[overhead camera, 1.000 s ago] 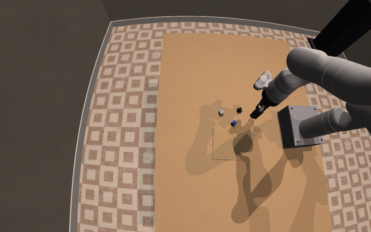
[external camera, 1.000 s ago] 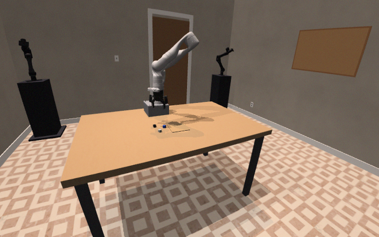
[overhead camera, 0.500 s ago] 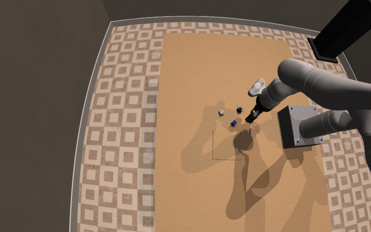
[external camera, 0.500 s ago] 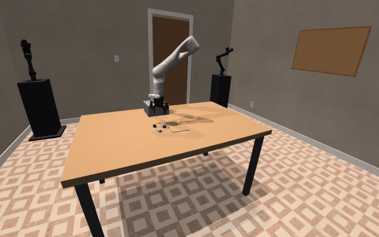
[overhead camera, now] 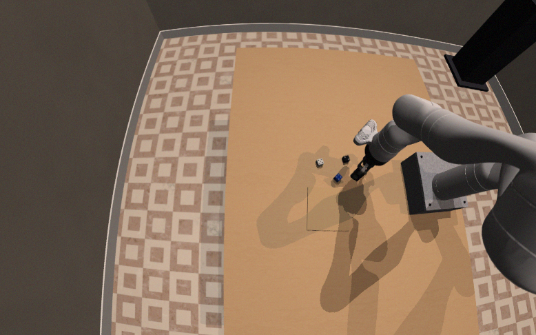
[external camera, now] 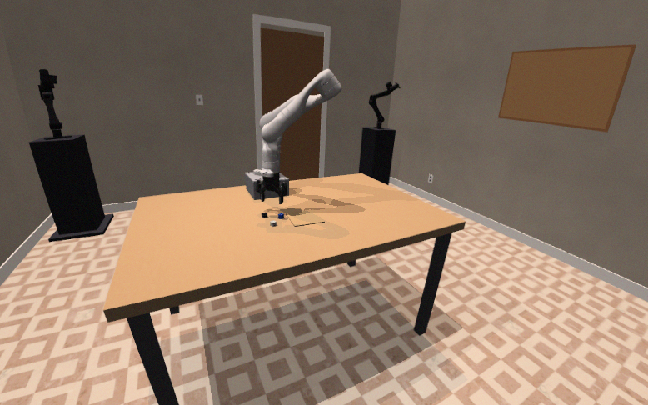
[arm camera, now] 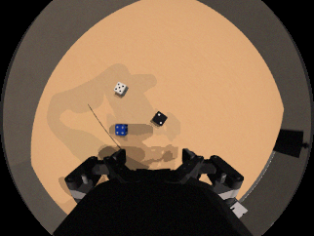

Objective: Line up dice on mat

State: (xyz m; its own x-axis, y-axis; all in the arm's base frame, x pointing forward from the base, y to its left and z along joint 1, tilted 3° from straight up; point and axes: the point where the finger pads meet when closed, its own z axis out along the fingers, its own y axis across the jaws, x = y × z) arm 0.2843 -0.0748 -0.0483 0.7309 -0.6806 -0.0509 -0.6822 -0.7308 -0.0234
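My gripper is now 70 mm short of the blue die, 20 mm to the right of it and 50 mm above it. The rest, counted from my hand: mat (100 mm ahead, 120 mm to the left, 60 mm below); then black die (30 mm ahead, 40 mm to the right, 50 mm below); then white die (130 mm ahead, 30 mm to the right, 50 mm below).
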